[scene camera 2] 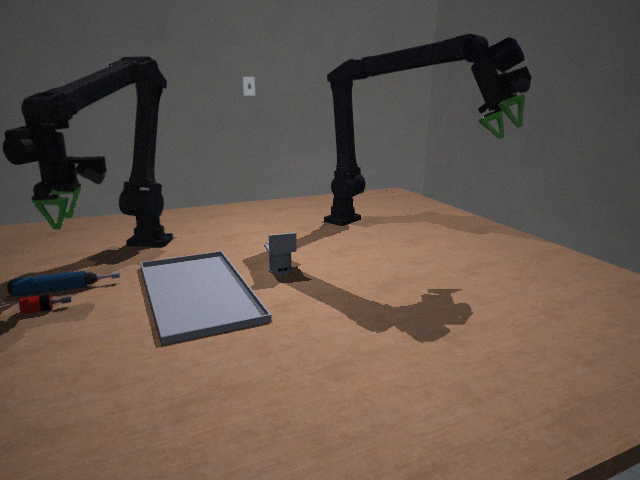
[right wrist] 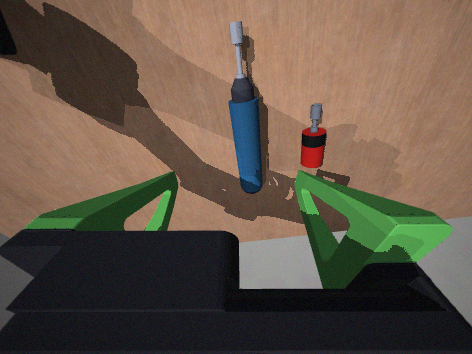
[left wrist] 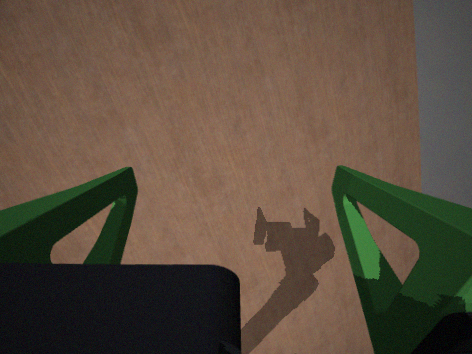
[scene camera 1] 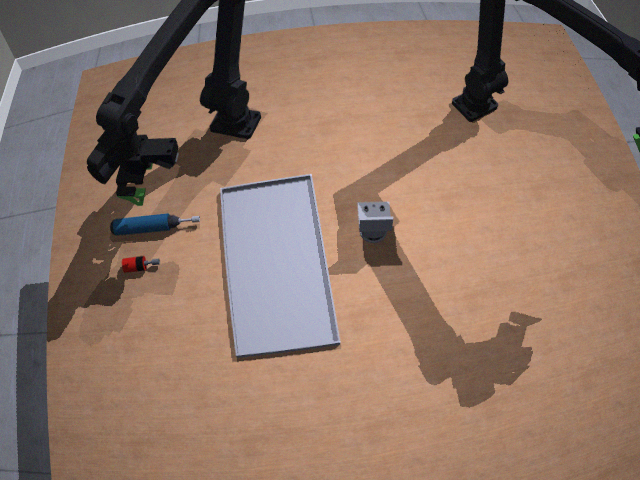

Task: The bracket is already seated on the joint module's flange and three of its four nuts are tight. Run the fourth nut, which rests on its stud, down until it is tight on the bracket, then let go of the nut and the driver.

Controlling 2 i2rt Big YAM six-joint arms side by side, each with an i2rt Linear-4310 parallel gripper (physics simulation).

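Places are measured from the left arm's base along level axes (x ahead, y left, z up), in centimetres.
Pixels of known places: left gripper, between the fingertips: [scene camera 2: 510, 132] [left wrist: 234, 177]; right gripper, between the fingertips: [scene camera 2: 63, 223] [right wrist: 236, 177] [scene camera 1: 144, 186]; left arm's base, origin of its link: [scene camera 2: 342, 220] [scene camera 1: 474, 105]; right arm's base, origin of its link: [scene camera 2: 150, 242] [scene camera 1: 235, 123].
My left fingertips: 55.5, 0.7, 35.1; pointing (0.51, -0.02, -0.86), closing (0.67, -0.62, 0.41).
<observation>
Ahead of a thing's pixels: the offset from my left fingertips to its top centre, as dx, dy, dz. "spot": to the spot under its first point. Level surfaces: height alone.
The grey bracket [scene camera 1: 375, 218] [scene camera 2: 282, 242] sits on the dark grey joint module [scene camera 1: 374, 229] [scene camera 2: 280, 261], right of the tray. Two dark round spots show on its top; the nuts are too small to tell apart. A long blue driver {spot: -67.8, -94.0, -31.3} [scene camera 1: 142, 224] [scene camera 2: 49, 283] [right wrist: 246, 142] with a socket tip lies on the table at the left. A short red driver {-59.6, -98.7, -31.6} [scene camera 1: 134, 264] [scene camera 2: 36, 303] [right wrist: 313, 150] lies beside it. My right gripper [scene camera 1: 144, 186] [scene camera 2: 63, 221] [right wrist: 236, 177] is open and empty above the table near the blue driver's handle end. My left gripper [scene camera 2: 510, 131] [left wrist: 234, 177] is open and empty, high up at the far right.
A shallow grey tray {-43.3, -71.0, -33.5} [scene camera 1: 231, 289] [scene camera 2: 155, 307] lies between the drivers and the bracket, its long side running front to back. The wooden table {dz -35.1} [scene camera 1: 465, 258] [scene camera 2: 361, 403] has its edge in the left wrist view at the right. Arm shadows cross the table.
</observation>
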